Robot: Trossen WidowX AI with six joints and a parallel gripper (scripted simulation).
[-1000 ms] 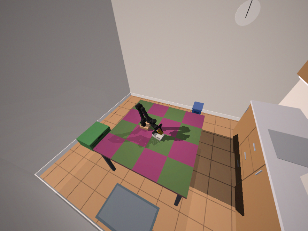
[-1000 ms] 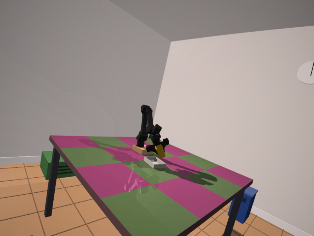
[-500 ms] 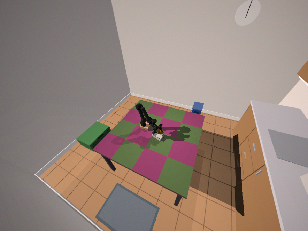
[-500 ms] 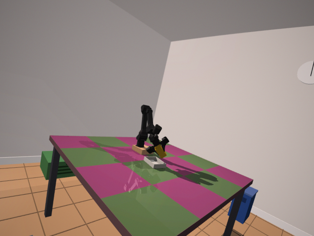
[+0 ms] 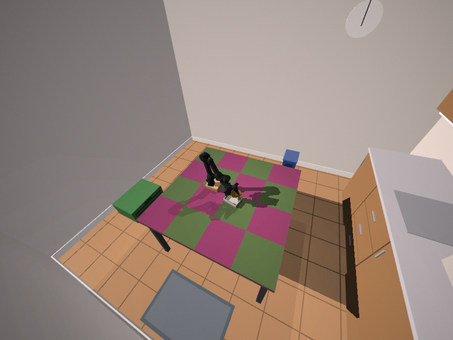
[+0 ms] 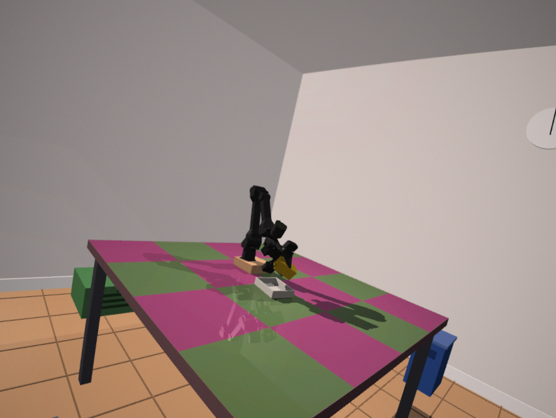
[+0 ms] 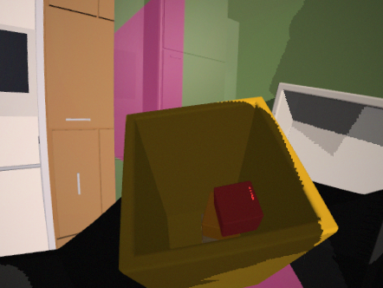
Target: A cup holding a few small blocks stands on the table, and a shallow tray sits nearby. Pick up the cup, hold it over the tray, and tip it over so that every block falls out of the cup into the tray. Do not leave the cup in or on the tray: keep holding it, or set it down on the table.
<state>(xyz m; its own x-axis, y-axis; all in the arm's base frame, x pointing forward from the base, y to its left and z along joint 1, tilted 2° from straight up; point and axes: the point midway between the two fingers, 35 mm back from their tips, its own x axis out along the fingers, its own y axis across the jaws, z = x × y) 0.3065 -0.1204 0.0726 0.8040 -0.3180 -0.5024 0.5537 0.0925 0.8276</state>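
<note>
Right now my gripper tip is 2 cm past the red block and 1 cm to the right of it. From my gripper tip the other things lie so: orange block 1 cm behind, 2 cm to the left, 1 cm below; yellow square cup 1 cm behind, 3 cm to the left.
</note>
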